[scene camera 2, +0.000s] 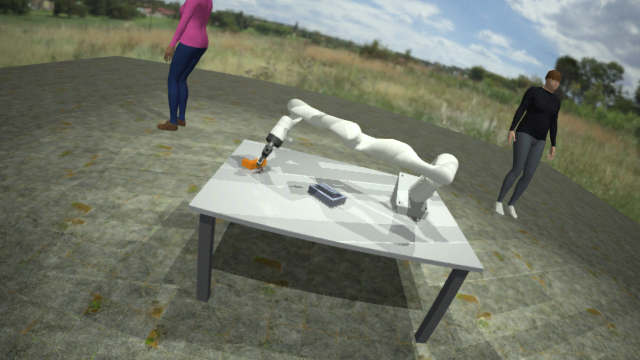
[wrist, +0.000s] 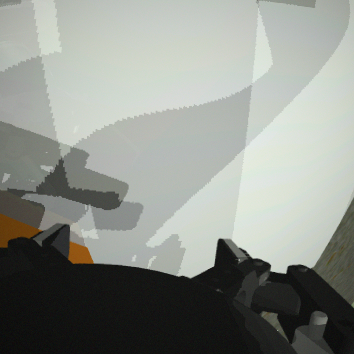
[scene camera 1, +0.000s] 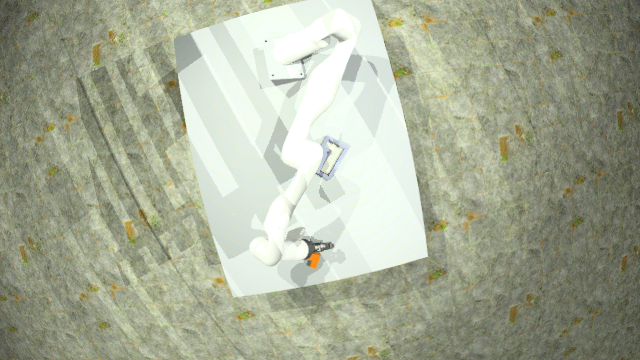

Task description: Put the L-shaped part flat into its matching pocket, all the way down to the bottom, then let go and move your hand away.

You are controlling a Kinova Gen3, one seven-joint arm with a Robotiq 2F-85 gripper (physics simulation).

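Frame: origin at the arm's base, x right, y ahead, z up, level; centimetres.
Seen in the pictures: gripper, fingertip midpoint: (scene camera 2: 258,164) (wrist: 142,248); arm's base, link origin: (scene camera 2: 417,192) (scene camera 1: 283,54).
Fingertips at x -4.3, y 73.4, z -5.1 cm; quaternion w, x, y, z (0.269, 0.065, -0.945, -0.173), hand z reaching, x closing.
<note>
Pixels of each thing's middle, then the offset from my fingertips to it. Level surfaces: height alone.
- orange L-shaped part, body centre: (scene camera 1: 304,257) (scene camera 2: 254,162) dx +7.7, dy +3.8, dz -2.8 cm
- blue-grey block, body centre: (scene camera 1: 328,157) (scene camera 2: 327,194) dx -6.8, dy -33.3, dz -2.5 cm
- white table, surface height: dz -4.3 cm
The orange L-shaped part (scene camera 1: 314,260) (scene camera 2: 248,164) (wrist: 14,231) lies on the table near its far end from the robot base. The arm hides some of it in the first scene view, and its edge shows at the lower left of the wrist view, behind a finger. My gripper (scene camera 1: 330,245) (scene camera 2: 260,167) (wrist: 142,248) is open and empty, tilted, beside the part and low over the table. The blue-grey block (scene camera 1: 341,159) (scene camera 2: 324,199) with the L-shaped pocket stands near the table's middle; the arm covers its left edge in the first scene view. Its pocket holds no orange part.
The white table (scene camera 1: 385,210) (scene camera 2: 225,200) carries the robot's base plate (scene camera 1: 287,77) (scene camera 2: 401,192) at the end opposite the part. The arm reaches above the table and passes over the block's edge. Two people (scene camera 2: 192,30) (scene camera 2: 537,115) stand on the ground beyond the table.
</note>
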